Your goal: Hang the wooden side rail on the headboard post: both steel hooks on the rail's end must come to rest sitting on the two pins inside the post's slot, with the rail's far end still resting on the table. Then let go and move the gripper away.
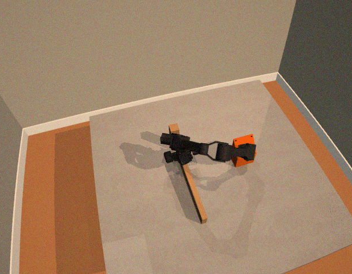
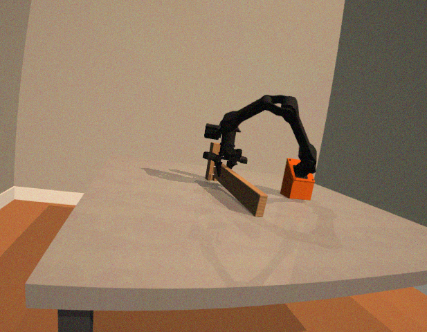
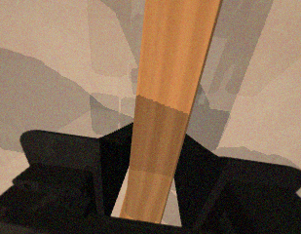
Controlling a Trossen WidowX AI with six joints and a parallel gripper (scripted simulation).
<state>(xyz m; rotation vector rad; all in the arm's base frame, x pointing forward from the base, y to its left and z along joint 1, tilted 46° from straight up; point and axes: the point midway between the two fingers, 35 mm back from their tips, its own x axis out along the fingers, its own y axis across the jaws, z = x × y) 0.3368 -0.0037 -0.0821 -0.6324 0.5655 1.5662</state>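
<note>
My gripper tip is now 1 cm short of the wooden headboard post, 15 cm to the left of it and 4 cm below it.
</note>
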